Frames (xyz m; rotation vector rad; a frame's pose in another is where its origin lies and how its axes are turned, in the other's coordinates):
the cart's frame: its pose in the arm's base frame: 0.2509 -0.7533 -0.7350 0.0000 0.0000 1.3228
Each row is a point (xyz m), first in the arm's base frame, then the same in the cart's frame.
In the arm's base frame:
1: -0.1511 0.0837 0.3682
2: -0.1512 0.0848 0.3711
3: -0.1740 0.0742 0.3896
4: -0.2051 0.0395 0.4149
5: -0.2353 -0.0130 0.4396
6: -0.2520 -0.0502 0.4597
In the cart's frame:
1: 0.7127 0.5952 1.1032
2: 0.7138 0.5955 1.1061
3: 0.6979 0.6150 1.1246
4: 0.6566 0.6367 1.1499
5: 0.5983 0.6530 1.1746
6: 0.5581 0.6601 1.1947

